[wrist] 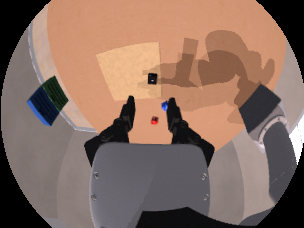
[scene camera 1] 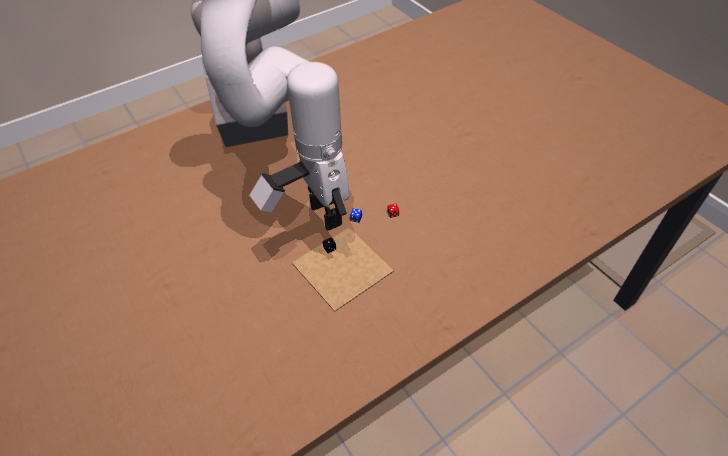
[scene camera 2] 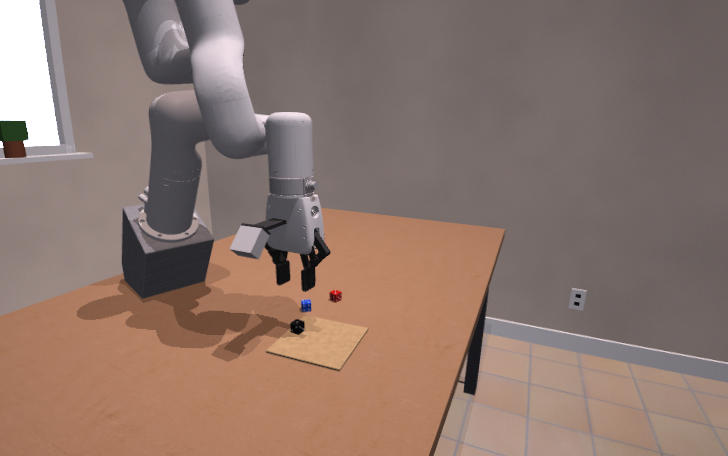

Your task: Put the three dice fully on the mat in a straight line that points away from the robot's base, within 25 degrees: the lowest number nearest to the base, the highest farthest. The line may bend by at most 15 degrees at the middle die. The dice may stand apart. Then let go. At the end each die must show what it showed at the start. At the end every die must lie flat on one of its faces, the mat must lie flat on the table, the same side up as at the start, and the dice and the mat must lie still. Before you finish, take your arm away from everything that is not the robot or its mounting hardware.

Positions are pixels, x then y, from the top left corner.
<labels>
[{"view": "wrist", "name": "gripper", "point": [151,103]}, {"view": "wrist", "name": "tan mat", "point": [125,69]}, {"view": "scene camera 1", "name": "gripper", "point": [326,216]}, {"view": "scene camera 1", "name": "tan mat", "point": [340,276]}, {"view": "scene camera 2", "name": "gripper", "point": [295,286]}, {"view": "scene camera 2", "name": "tan mat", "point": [329,344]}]
</labels>
